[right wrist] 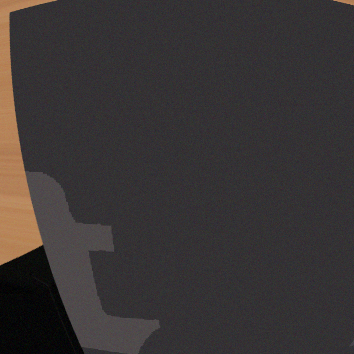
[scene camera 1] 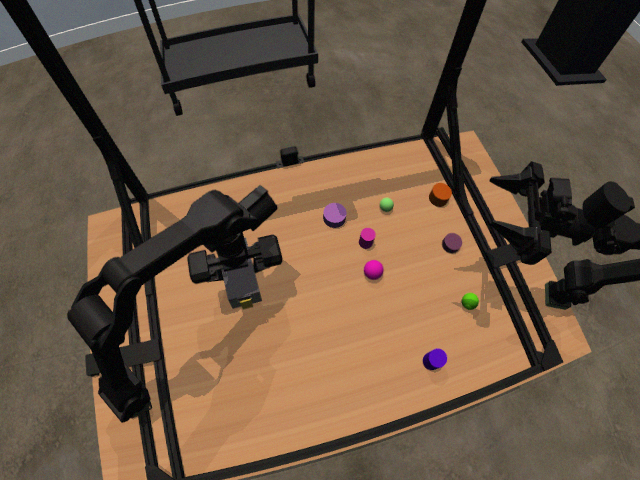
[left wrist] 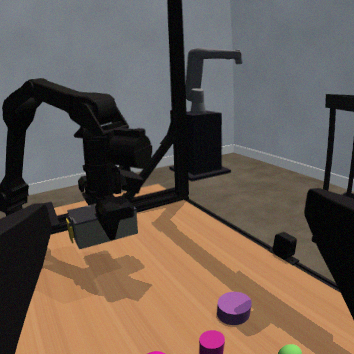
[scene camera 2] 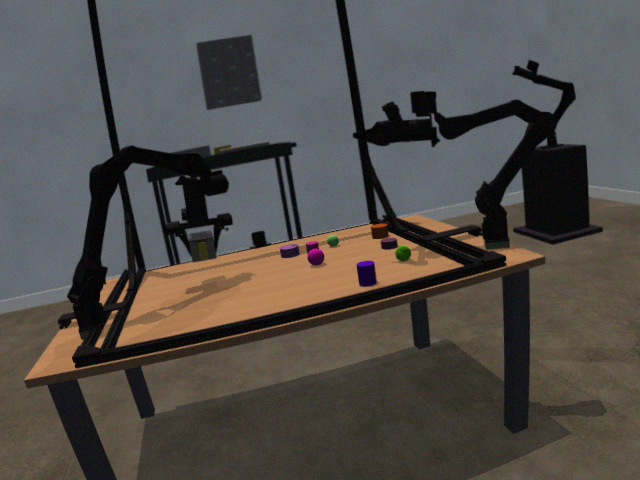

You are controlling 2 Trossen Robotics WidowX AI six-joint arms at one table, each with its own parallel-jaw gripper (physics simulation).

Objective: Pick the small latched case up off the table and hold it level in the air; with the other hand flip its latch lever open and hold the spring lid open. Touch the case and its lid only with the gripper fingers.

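Frame: origin at the left arm's base, x right, y ahead, z up, level; metres.
Where they show: left gripper, fingertip midpoint: [scene camera 1: 491, 200] [left wrist: 178, 210] [scene camera 2: 355, 134]; right gripper, fingertip midpoint: [scene camera 1: 240, 274] [left wrist: 106, 231]; left arm's base at its link origin: [scene camera 1: 559, 294] [scene camera 2: 496, 238]; right arm's base at its link origin: [scene camera 1: 135, 400] [scene camera 2: 92, 325].
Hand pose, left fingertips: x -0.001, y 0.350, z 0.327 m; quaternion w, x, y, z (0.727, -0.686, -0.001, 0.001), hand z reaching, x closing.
Note:
Things, the pixels of their top centre, and the offset from my left fingertips. "pt": a spot on its surface instead. Level surfaces: height alone.
- small grey case at its top centre: [left wrist: 97, 208] [scene camera 1: 236, 269] [scene camera 2: 199, 235] dy +0.442, dx -0.149, dz -0.199 m
- wooden table at its surface level: dz -0.346 m
- case lid at a spot on its surface: [right wrist: 197, 133] pt dy +0.478, dx -0.107, dz -0.202 m
- lilac disc at its top centre: [left wrist: 234, 302] [scene camera 1: 335, 212] [scene camera 2: 288, 246] dy +0.278, dx +0.098, dz -0.318 m
- magenta cylinder at its top centre: [left wrist: 211, 338] [scene camera 1: 368, 234] [scene camera 2: 311, 242] dy +0.186, dx +0.045, dz -0.300 m
- magenta ball at its top centre: [scene camera 1: 375, 266] [scene camera 2: 314, 249] dy +0.156, dx -0.036, dz -0.298 m
- orange cylinder at its top centre: [scene camera 1: 442, 191] [scene camera 2: 379, 225] dy +0.004, dx +0.227, dz -0.308 m
- violet cylinder at its top centre: [scene camera 1: 438, 358] [scene camera 2: 365, 263] dy -0.017, dx -0.223, dz -0.295 m
The small grey case [scene camera 1: 241, 285] [scene camera 2: 202, 246] [left wrist: 86, 230] hangs a little above the wooden table [scene camera 1: 328, 381] at the left, with its shadow on the wood below. Its yellow latch [scene camera 1: 246, 302] [left wrist: 70, 230] sits on one end face. The lid is down. My right gripper [scene camera 1: 238, 272] [scene camera 2: 200, 234] comes from above and is shut on the case's sides. The case lid [right wrist: 197, 133] fills the right wrist view. My left gripper [scene camera 1: 514, 208] [scene camera 2: 360, 135] is open and empty, high beyond the table's right edge, far from the case.
Coloured pieces lie on the right half of the table: a lilac disc [scene camera 1: 334, 213], a magenta cylinder [scene camera 1: 367, 236], a magenta ball [scene camera 1: 373, 269], two green balls [scene camera 1: 387, 204] [scene camera 1: 470, 300], an orange cylinder [scene camera 1: 441, 192] and a violet cylinder [scene camera 1: 435, 358]. A black frame rail [scene camera 1: 366, 430] borders the table.

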